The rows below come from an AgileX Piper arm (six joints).
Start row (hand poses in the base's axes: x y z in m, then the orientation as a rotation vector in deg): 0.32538 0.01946 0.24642 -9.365 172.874 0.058
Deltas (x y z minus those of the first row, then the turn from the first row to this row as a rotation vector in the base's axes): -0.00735 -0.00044 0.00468 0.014 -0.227 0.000; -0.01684 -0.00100 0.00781 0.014 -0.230 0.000; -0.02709 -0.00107 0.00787 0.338 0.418 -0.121; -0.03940 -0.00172 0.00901 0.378 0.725 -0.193; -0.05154 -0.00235 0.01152 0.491 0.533 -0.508; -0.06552 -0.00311 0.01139 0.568 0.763 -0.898; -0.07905 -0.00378 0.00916 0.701 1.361 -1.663
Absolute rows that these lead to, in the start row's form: 0.31803 0.01902 0.25110 -9.353 172.647 0.060; 0.30854 0.01846 0.25423 -9.353 172.644 0.060; 0.29829 0.01839 0.25429 -9.171 173.283 0.592; 0.28598 0.01774 0.25543 -9.072 173.593 0.672; 0.27384 0.01711 0.25794 -8.576 173.419 0.798; 0.25986 0.01635 0.25781 -7.988 173.673 0.899; 0.24633 0.01568 0.25558 -6.838 174.311 1.083
